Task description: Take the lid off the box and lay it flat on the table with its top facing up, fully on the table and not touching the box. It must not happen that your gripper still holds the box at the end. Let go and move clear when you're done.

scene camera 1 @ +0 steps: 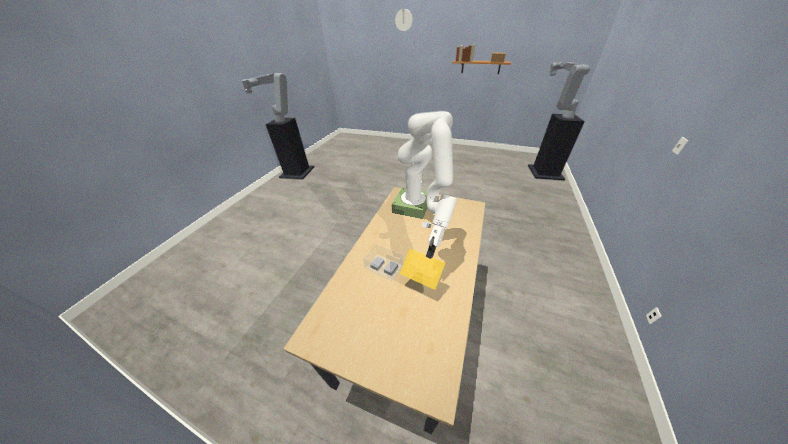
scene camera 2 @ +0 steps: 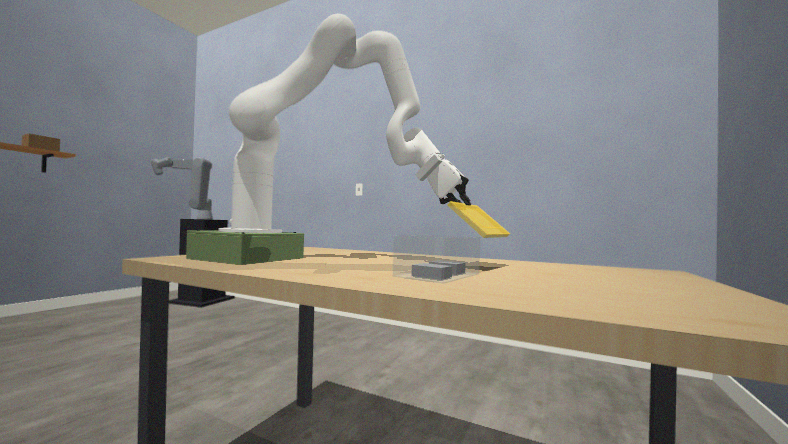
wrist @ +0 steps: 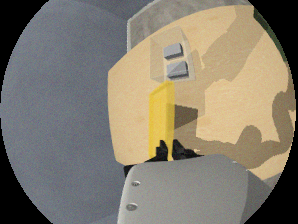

In view: my gripper (scene camera 2: 466,207), a clear box (scene camera 2: 442,259) and a yellow lid (scene camera 1: 417,266).
The clear box is seen too in scene camera 1 (scene camera 1: 380,260) and in the wrist view (wrist: 170,41). The yellow lid shows as well in scene camera 2 (scene camera 2: 481,222) and in the wrist view (wrist: 161,100). My gripper shows as well in the wrist view (wrist: 167,147).
